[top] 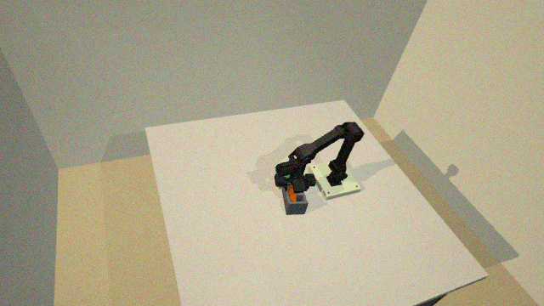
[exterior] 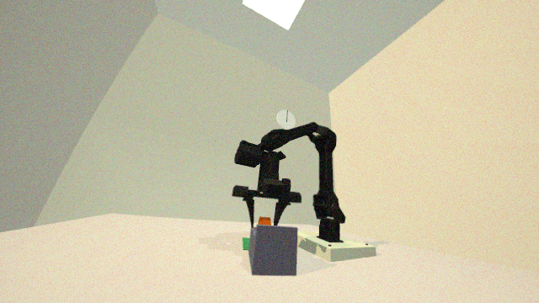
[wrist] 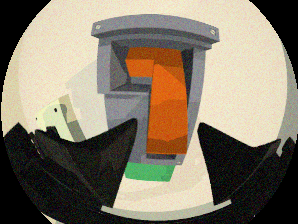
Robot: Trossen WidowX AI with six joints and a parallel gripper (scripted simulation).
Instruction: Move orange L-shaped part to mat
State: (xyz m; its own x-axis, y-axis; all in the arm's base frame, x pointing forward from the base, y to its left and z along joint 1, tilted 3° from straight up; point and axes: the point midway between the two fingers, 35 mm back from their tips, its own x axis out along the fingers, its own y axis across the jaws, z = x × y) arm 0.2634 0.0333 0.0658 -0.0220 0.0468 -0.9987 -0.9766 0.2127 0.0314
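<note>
My gripper tip is 1 cm past the orange L-shaped part, 4 cm to the right of it and 3 cm above it. The rest, counted from my gripper tip: green mat (5 cm behind, 14 cm to the right, 9 cm below).
</note>
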